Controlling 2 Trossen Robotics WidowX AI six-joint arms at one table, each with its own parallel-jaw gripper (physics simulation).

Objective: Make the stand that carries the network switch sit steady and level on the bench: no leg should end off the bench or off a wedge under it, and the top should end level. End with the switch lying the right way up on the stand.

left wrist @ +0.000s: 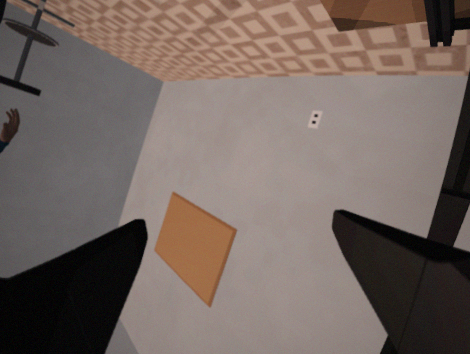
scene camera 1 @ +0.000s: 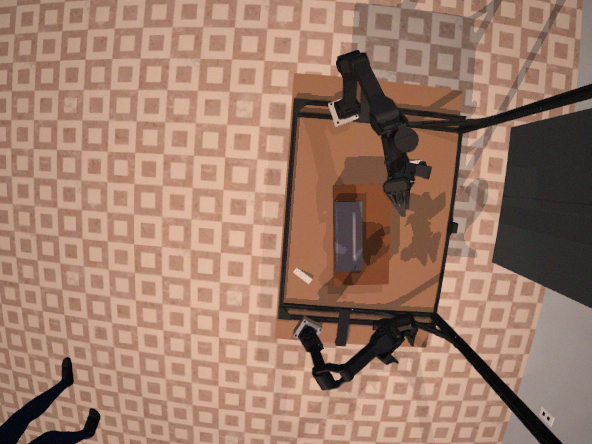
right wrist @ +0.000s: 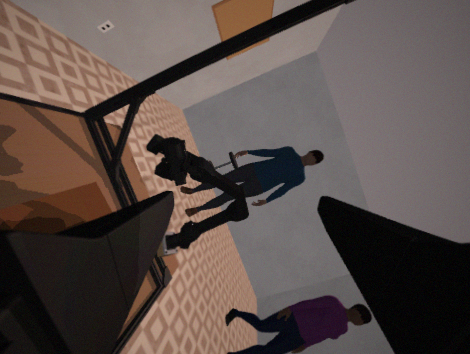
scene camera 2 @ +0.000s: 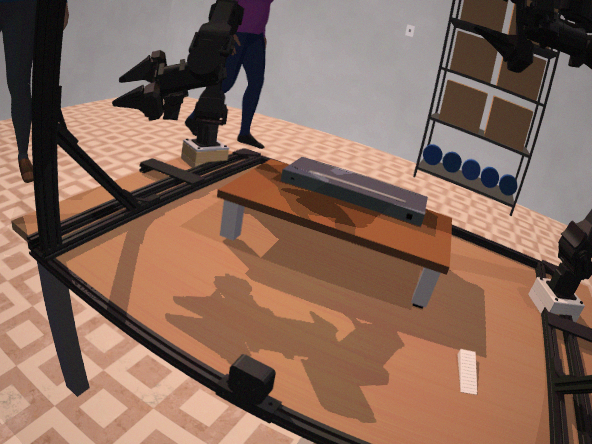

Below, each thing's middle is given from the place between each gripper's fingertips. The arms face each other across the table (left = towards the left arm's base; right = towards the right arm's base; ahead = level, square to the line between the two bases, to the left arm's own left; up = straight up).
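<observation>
The grey network switch (scene camera 2: 329,180) has my right hand 42 cm above it, 7 cm short of it and 16 cm to the right of it. As for the brown stand (scene camera 2: 261,189), that's 1 cm ahead of my right hand, 15 cm to the left of it and 48 cm below it.
That brown stand has my left gripper 20 cm above it, 42 cm to the left of it and 23 cm short of it. And the grey network switch, counted from my left hand, is 42 cm to the right, 29 cm ahead and 14 cm below.
</observation>
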